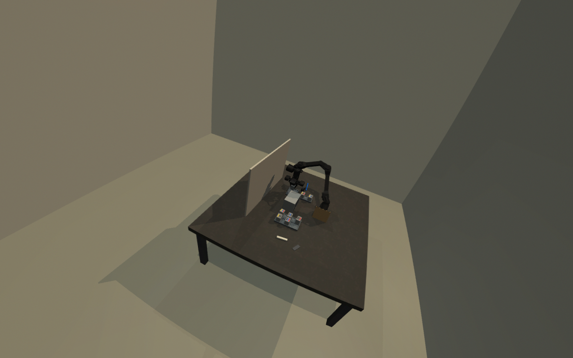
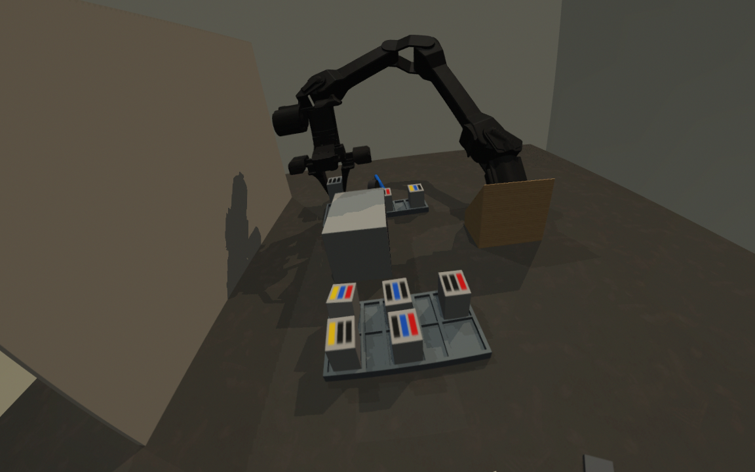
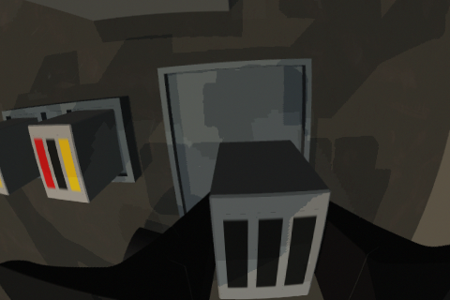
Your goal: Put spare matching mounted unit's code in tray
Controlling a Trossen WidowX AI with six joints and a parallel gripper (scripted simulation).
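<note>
Now: the flat grey tray 10 mm behind my gripper tip and 60 mm below it. The rest, counted from my gripper tip: grey box (80 mm behind, 180 mm to the left, 10 mm below); blue marker pen (90 mm behind, 190 mm to the right, 50 mm below); grey spare (20 mm above).
</note>
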